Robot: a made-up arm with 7 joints. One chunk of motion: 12 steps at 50 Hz.
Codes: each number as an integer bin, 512 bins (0 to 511) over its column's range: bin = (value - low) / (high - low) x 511, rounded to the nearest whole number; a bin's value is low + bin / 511 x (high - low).
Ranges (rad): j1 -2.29..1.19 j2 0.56..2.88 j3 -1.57..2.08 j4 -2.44..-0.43 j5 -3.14..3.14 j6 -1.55..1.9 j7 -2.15..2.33
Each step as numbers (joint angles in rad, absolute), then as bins.
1 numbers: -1.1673 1.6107 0.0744 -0.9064 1.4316 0.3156 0.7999
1 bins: 165 231 230 390 372 276 336
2 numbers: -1.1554 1.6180 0.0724 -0.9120 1.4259 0.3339 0.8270
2 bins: 167 233 230 388 372 279 340
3 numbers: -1.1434 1.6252 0.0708 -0.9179 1.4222 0.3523 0.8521
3 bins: 168 235 230 387 371 282 342
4 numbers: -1.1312 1.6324 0.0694 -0.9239 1.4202 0.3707 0.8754
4 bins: 170 236 230 385 371 284 345
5 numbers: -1.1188 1.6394 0.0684 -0.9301 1.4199 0.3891 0.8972
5 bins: 172 238 229 384 371 287 348
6 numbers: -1.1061 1.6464 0.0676 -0.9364 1.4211 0.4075 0.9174
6 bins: 174 239 229 382 371 290 350
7 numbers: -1.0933 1.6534 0.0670 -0.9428 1.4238 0.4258 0.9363
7 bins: 176 241 229 381 371 293 352
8 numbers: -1.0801 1.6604 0.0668 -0.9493 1.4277 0.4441 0.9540
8 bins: 178 242 229 379 372 295 354
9 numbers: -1.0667 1.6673 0.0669 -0.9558 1.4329 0.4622 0.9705
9 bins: 180 244 229 377 372 298 356
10 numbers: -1.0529 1.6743 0.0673 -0.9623 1.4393 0.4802 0.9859
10 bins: 182 245 229 376 373 301 358
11 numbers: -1.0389 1.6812 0.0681 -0.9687 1.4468 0.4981 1.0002
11 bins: 184 247 229 374 373 303 359
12 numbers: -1.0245 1.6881 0.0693 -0.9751 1.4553 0.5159 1.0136
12 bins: 186 248 230 372 374 306 361
